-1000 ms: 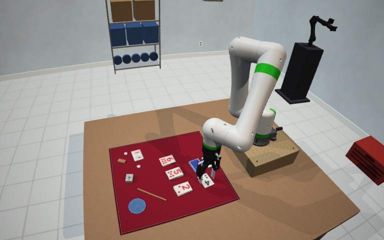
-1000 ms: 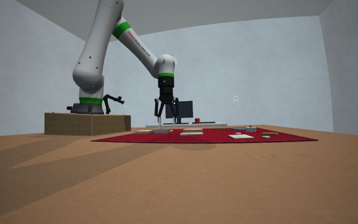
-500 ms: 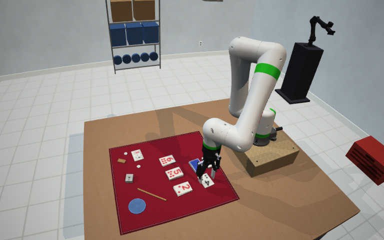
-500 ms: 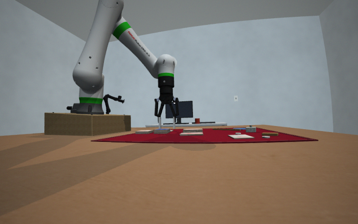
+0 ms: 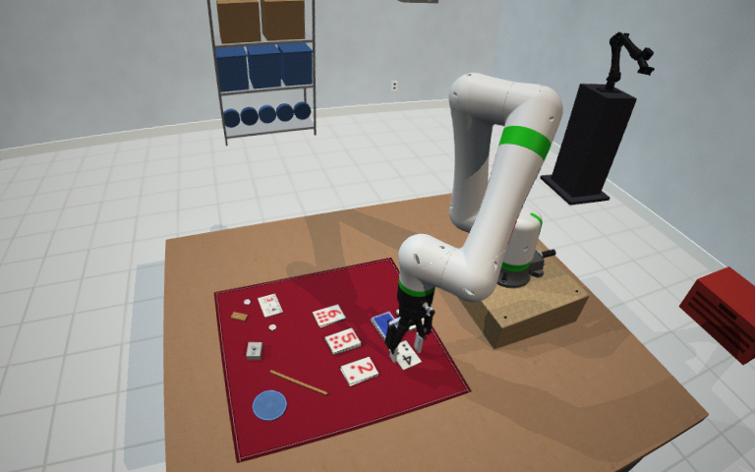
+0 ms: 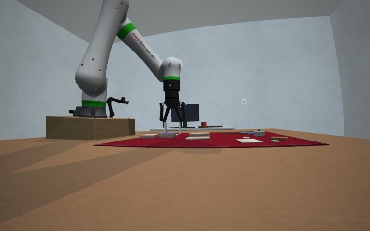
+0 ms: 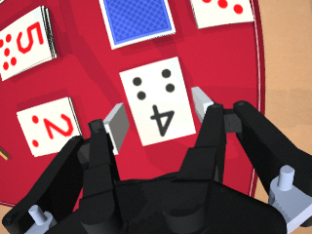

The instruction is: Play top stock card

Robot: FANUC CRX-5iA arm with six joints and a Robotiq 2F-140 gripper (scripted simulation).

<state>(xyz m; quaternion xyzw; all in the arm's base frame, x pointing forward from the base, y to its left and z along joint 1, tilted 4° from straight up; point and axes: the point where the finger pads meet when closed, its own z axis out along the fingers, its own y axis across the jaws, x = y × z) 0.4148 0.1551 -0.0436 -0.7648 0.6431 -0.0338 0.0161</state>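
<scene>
Now: the red card cloth 20 cm ahead of my hand, 11 cm to the right of it and 5 cm below it. Round my hand: grey box (42 cm ahead, 11 cm to the right, 2 cm below); then wooden stick (32 cm ahead, 2 cm to the left, 3 cm below).
</scene>
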